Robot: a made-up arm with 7 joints. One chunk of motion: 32 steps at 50 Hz.
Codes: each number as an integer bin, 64 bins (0 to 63) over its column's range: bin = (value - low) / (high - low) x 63, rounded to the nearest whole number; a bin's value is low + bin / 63 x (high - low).
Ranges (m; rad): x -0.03..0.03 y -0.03..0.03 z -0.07..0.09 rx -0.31..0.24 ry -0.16..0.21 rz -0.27..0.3
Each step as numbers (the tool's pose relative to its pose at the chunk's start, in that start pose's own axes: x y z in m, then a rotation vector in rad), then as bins.
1 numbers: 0.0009 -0.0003 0.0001 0.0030 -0.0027 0.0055
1 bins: 32 31 28 36 27 30
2 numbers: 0.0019 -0.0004 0.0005 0.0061 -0.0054 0.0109
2 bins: 33 31 28 36 26 31
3 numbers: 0.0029 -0.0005 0.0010 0.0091 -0.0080 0.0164
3 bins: 35 31 28 37 26 32
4 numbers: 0.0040 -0.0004 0.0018 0.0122 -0.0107 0.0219
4 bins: 36 31 28 37 25 32
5 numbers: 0.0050 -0.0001 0.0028 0.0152 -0.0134 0.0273
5 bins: 37 31 29 37 25 33
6 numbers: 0.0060 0.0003 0.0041 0.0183 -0.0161 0.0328
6 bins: 38 32 29 38 25 33
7 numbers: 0.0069 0.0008 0.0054 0.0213 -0.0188 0.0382
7 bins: 39 32 30 38 24 34
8 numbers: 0.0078 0.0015 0.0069 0.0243 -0.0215 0.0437
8 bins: 40 33 30 38 24 35
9 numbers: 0.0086 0.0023 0.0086 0.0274 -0.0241 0.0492
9 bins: 41 34 31 39 23 35
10 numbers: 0.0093 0.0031 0.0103 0.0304 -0.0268 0.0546
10 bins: 41 35 32 39 23 36
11 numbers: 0.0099 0.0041 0.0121 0.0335 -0.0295 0.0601
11 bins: 42 36 32 39 22 36
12 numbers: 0.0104 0.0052 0.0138 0.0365 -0.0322 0.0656
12 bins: 42 37 33 40 22 37
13 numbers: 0.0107 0.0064 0.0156 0.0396 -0.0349 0.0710
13 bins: 43 38 34 40 21 38
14 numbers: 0.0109 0.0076 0.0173 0.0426 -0.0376 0.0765
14 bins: 43 39 34 40 21 38
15 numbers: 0.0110 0.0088 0.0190 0.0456 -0.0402 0.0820
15 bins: 43 41 35 41 20 39
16 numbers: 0.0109 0.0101 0.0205 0.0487 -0.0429 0.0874
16 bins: 43 42 36 41 20 40
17 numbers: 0.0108 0.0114 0.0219 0.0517 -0.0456 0.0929
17 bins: 43 43 36 41 19 40
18 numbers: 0.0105 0.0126 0.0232 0.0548 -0.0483 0.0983
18 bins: 43 45 37 42 19 41
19 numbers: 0.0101 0.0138 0.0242 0.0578 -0.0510 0.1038
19 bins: 42 46 37 42 19 41
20 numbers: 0.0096 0.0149 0.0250 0.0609 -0.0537 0.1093
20 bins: 42 47 37 42 18 42
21 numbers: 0.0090 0.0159 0.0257 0.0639 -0.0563 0.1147
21 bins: 41 48 38 43 18 43
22 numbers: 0.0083 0.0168 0.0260 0.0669 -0.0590 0.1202
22 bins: 40 49 38 43 17 43
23 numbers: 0.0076 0.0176 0.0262 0.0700 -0.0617 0.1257
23 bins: 39 50 38 44 17 44
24 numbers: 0.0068 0.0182 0.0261 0.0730 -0.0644 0.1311
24 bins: 39 51 38 44 16 44
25 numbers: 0.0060 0.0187 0.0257 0.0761 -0.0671 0.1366
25 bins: 38 51 38 44 16 45
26 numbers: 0.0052 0.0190 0.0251 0.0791 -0.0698 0.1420
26 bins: 37 51 37 45 15 46
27 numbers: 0.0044 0.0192 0.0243 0.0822 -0.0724 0.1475
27 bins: 36 52 37 45 15 46
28 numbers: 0.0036 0.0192 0.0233 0.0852 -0.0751 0.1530
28 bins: 35 52 37 45 14 47
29 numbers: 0.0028 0.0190 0.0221 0.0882 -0.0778 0.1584
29 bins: 34 51 36 46 14 47
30 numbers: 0.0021 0.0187 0.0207 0.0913 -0.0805 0.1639
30 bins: 34 51 36 46 14 48
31 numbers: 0.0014 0.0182 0.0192 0.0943 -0.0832 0.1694
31 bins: 33 51 35 46 13 49
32 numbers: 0.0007 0.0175 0.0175 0.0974 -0.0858 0.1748
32 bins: 32 50 34 47 13 49
